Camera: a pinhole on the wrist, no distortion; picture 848 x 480 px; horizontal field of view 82.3 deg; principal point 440.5 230.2 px. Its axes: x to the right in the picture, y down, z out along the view. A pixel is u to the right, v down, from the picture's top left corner.
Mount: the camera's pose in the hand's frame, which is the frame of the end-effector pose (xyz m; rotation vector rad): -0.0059 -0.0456 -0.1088 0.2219 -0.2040 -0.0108
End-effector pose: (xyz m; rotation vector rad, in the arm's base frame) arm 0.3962 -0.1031 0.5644 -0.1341 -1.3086 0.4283
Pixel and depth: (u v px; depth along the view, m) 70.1 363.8 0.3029
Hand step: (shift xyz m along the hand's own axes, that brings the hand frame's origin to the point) -0.2946 -0.0225 0.1526
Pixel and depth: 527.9 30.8 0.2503
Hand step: -0.0111 -0.2019 0.1166
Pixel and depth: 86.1 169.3 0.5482
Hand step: -0.5080 -0.2187 0.3196
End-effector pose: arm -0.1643 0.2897 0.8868 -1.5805 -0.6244 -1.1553
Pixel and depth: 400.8 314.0 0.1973
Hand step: -0.0620 -0.0547 0.0839
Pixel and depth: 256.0 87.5 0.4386
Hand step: -0.2564 -0.2613 0.2484
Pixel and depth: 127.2 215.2 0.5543
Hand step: -0.4682 -0.1710 0.3453
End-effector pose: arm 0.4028 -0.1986 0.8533 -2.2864 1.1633 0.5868
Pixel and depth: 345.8 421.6 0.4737
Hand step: -0.1944 0.0367 0.3661
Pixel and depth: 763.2 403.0 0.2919
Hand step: 0.1240 -0.0141 0.2316
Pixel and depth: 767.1 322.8 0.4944
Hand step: 0.2190 -0.0721 0.4505
